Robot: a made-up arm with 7 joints.
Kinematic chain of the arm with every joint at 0, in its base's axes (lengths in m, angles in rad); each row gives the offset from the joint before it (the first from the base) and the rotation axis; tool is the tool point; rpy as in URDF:
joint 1: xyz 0 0 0 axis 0.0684 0.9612 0.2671
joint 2: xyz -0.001 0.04 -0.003 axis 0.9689 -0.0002 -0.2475
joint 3: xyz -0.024 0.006 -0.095 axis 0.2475 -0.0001 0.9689
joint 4: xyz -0.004 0 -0.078 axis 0.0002 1 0
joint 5: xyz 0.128 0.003 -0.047 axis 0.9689 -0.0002 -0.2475
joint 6: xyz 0.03 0 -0.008 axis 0.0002 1 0
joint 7: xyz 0.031 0 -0.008 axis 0.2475 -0.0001 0.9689
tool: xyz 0 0 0 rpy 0 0.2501 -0.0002
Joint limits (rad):
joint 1: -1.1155..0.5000
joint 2: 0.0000..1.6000
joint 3: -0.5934..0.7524
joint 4: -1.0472..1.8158
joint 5: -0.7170..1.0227
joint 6: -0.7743..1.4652
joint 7: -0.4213..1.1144
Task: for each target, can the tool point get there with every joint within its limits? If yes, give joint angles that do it. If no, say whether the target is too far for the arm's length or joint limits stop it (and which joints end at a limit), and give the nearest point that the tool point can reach.
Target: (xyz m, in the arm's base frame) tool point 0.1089 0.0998 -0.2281
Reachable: yes | joints 0.1568 0.8117 -0.4372 -0.1802 0.7943 -0.0975 0.7453
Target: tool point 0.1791 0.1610 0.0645
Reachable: yes | joints -0.3971 1.0364 0.5558 -0.5156 -0.2750 0.2377 0.9721
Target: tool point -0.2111 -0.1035 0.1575
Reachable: no: joint limits stop it (at a limit: joint 1, joint 2, joint 3, joint 4, joint 5) | nearest point -0.0068 0.0388 0.1172 | short by 0.252 m
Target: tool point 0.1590 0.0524 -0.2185
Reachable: yes | joints 0.0119 0.2754 -0.1968 -0.1104 0.4178 -0.1058 0.8640
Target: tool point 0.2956 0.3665 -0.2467
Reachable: no: too far | nearest point 0.2250 0.2850 -0.1856 | short by 0.124 m
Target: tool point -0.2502 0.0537 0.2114
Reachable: no: joint limits stop it (at a limit: joint 1, joint 2, joint 3, joint 5) | nearest point -0.0112 0.0721 0.1505 | short by 0.247 m
